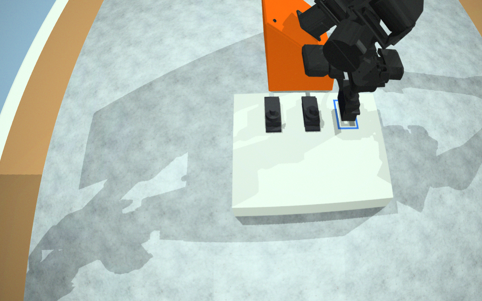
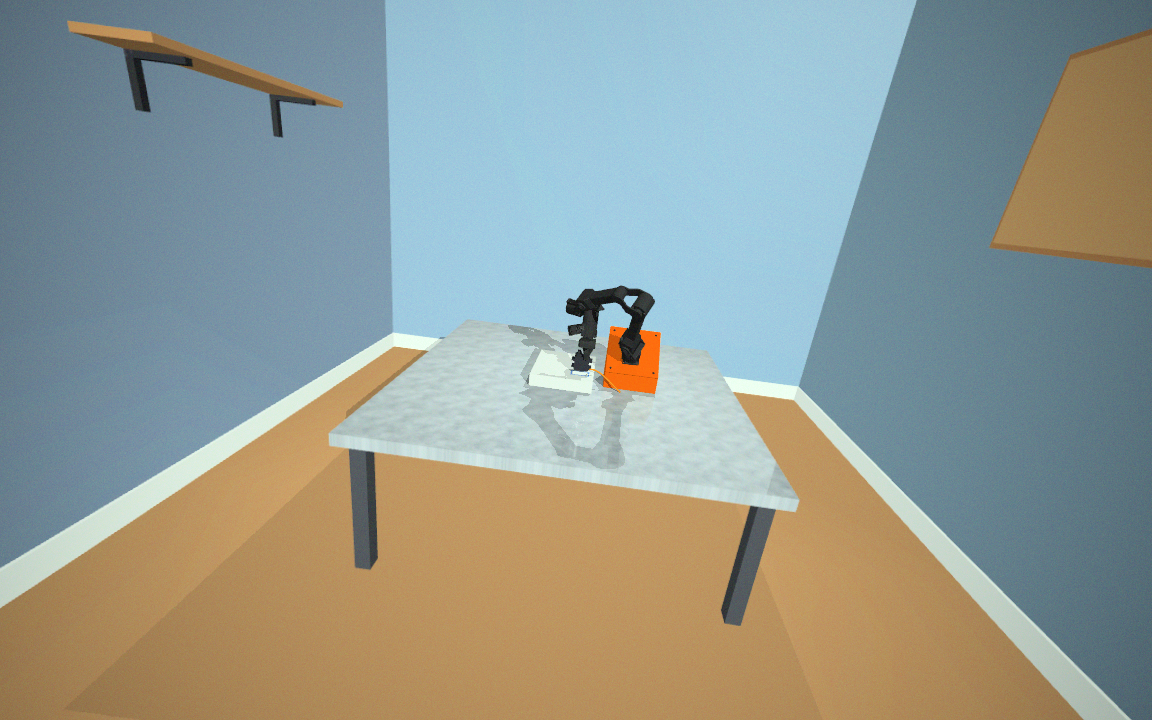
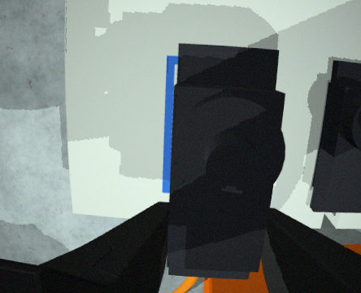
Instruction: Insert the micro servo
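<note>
Right now my gripper tip is 12 cm short of the white deck, 9 cm above it and 8 cm to the left of it.
</note>
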